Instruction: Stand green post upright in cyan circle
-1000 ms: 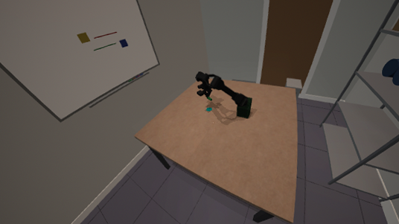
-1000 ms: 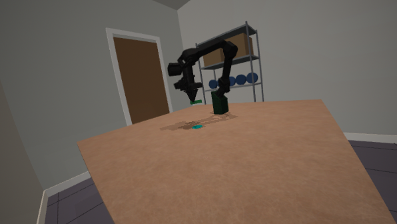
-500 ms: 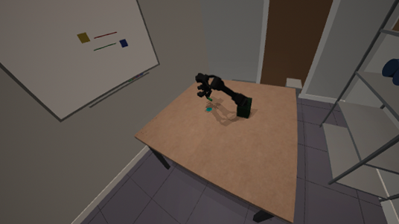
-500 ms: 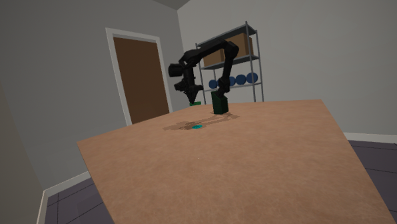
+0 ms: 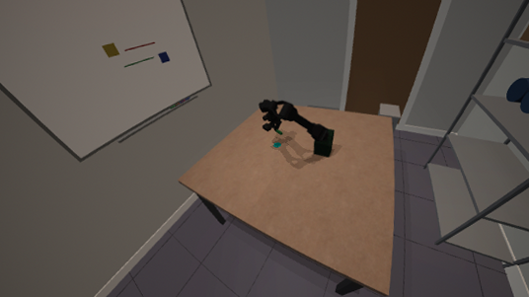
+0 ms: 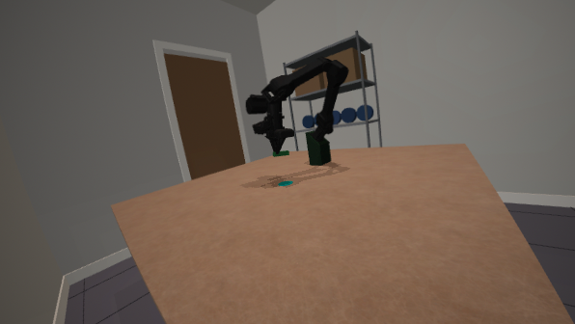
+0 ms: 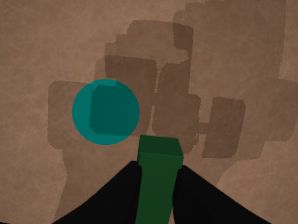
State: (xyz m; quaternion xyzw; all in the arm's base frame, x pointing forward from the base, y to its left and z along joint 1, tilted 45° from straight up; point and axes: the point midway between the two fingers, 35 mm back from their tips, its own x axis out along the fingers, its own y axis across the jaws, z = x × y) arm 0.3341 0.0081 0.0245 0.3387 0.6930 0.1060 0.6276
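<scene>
My gripper tip is 12 cm above the cyan circle and 2 cm to the right of it. Round my gripper tip: green post 2 cm behind, 1 cm to the left.
</scene>
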